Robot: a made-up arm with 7 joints.
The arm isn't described. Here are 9 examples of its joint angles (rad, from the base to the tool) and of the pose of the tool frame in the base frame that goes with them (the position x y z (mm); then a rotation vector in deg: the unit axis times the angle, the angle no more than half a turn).
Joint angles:
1: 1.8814 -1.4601 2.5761 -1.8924 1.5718 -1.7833 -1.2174
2: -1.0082 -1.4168 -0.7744 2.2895 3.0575 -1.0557 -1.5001
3: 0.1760 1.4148 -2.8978 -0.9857 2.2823 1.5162 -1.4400
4: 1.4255 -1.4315 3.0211 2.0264 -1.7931 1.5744 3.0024
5: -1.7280 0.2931 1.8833 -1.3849 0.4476 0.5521 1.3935
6: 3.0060 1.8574 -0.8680 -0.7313 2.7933 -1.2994 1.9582
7: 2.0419 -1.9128 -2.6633 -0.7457 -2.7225 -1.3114 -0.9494
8: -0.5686 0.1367 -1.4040 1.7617 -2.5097 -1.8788 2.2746
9: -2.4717 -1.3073 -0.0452 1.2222 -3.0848 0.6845 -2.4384
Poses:
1: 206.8 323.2 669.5 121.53 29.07 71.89
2: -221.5 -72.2 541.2 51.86 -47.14 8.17
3: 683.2 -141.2 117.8 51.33 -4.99 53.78
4: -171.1 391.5 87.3 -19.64 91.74 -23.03
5: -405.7 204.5 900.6 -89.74 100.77 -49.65
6: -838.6 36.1 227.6 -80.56 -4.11 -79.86
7: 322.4 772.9 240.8 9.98 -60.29 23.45
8: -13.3 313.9 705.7 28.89 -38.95 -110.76
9: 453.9 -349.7 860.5 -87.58 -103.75 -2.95
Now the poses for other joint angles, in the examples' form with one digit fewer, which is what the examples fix.
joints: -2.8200 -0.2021 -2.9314 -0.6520 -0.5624 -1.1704 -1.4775
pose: -105 56 1139 63.2 74.6 60.3
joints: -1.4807 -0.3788 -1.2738 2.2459 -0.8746 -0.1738 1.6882
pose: -292 43 615 58.5 38.6 28.1
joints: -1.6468 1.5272 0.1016 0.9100 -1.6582 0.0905 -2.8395
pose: -6 779 42 40.7 -3.5 19.6
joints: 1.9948 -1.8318 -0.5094 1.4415 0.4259 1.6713 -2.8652
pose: 326 452 517 -127.1 -9.7 -62.1
